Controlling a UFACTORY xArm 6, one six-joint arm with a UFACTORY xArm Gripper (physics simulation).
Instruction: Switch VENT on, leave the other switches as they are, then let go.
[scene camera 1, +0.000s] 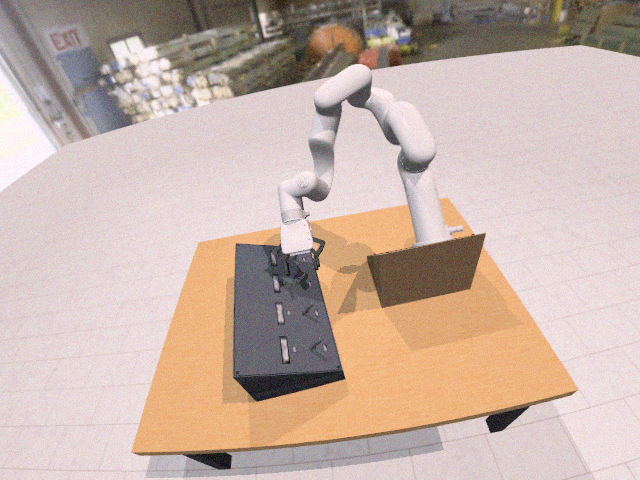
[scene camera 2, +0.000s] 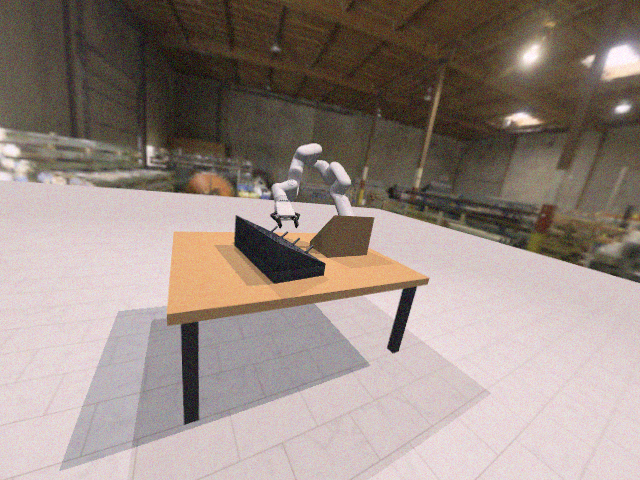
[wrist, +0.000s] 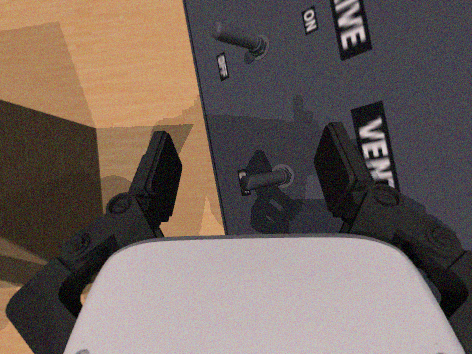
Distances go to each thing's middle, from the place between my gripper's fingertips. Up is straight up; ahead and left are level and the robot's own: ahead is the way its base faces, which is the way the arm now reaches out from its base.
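The dark sloped switch panel (scene camera 1: 272, 357) is what I measure from here. My hand is 8 cm above the panel, 6 cm to the right of it, and 8 cm short of it.
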